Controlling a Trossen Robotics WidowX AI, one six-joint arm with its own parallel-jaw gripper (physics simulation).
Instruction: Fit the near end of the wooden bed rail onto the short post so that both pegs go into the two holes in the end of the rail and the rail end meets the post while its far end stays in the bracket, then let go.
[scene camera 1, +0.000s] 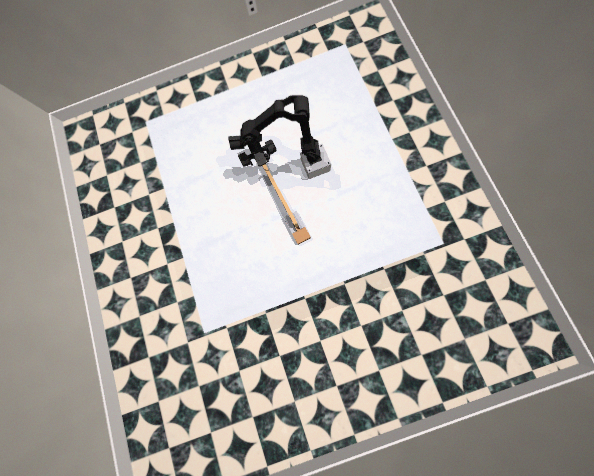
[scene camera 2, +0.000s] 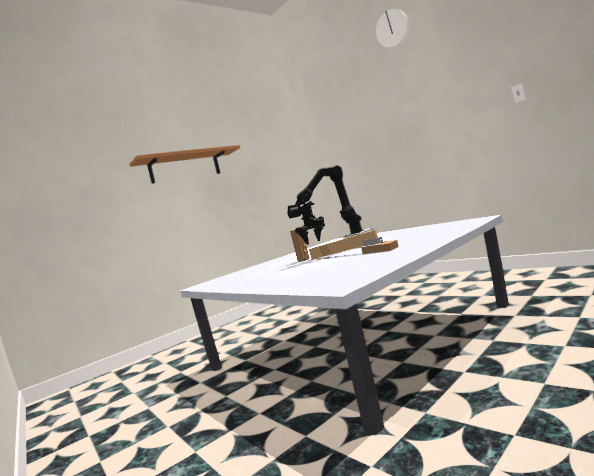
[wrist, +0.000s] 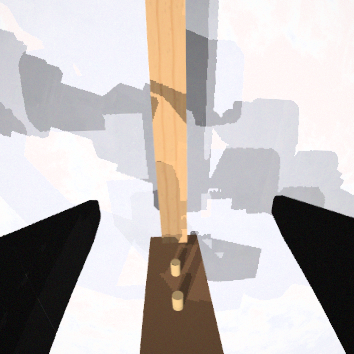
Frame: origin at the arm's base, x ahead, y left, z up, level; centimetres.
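Seen in the pictures: gripper, between the fingertips: (scene camera 2: 313, 242) (wrist: 187, 206); arm's base, origin of its link: (scene camera 1: 314, 157) (scene camera 2: 357, 232).
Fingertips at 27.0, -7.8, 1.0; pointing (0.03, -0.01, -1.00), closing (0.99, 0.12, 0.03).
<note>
Offsets run from my fingertips to a thing's top centre, as dx, dy, dz. "pt": to the spot under its first point. Level surfaces: height alone.
The wooden rail (scene camera 1: 282, 197) (scene camera 2: 345, 244) (wrist: 169, 125) runs from the far bracket (scene camera 2: 372, 242) on a wooden block @[-6.2, +39.0, -5.4] (scene camera 1: 301, 235) (scene camera 2: 381, 247) towards the short post. The post @[pt +3.2, -9.4, +0.2] (scene camera 2: 298, 245) (wrist: 175, 330) stands upright. Its upper peg @[pt +0.4, -7.5, -0.2] (wrist: 177, 301) and lower peg @[pt +0.4, -7.7, -3.4] (wrist: 175, 268) stick out uncovered, outside the rail. The rail's near end is close to the foot of the post's peg face; any contact is unclear. The holes in the rail end do not show. My gripper (scene camera 2: 312, 241) (wrist: 187, 206) is open and empty, low above the near end, one finger on each side.
The white table @[dz -9.0] (scene camera 1: 240, 280) (scene camera 2: 280, 291) carries the arm's base (scene camera 1: 317, 168), close to one side of the rail. The arm arches from the base over to the post end. A wall shelf (scene camera 2: 185, 155) is fixed on the wall behind the table.
</note>
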